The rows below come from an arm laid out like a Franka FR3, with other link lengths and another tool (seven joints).
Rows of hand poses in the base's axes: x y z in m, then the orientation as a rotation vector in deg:
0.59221 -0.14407 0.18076 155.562 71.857 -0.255
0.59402 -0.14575 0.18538 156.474 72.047 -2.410
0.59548 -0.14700 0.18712 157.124 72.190 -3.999
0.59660 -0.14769 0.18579 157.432 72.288 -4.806
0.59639 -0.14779 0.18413 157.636 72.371 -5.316
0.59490 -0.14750 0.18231 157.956 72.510 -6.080
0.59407 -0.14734 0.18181 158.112 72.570 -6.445
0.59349 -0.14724 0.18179 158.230 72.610 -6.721
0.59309 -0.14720 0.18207 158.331 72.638 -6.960
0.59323 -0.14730 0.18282 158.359 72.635 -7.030
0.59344 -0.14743 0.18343 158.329 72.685 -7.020
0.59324 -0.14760 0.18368 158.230 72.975 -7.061
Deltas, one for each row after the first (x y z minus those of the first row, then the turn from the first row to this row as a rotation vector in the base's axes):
0.00181 -0.00168 0.00462 0.245 1.672 -0.248
0.00327 -0.00293 0.00636 0.427 2.896 -0.421
0.00439 -0.00362 0.00503 0.515 3.515 -0.488
0.00418 -0.00372 0.00337 0.589 3.913 -0.520
0.00269 -0.00343 0.00155 0.720 4.519 -0.562
0.00186 -0.00327 0.00105 0.784 4.807 -0.587
0.00128 -0.00317 0.00103 0.831 5.024 -0.609
0.00088 -0.00313 0.00131 0.869 5.210 -0.632
0.00102 -0.00323 0.00206 0.875 5.262 -0.645
0.00123 -0.00336 0.00267 0.870 5.256 -0.607
0.00103 -0.00353 0.00292 0.883 5.307 -0.409

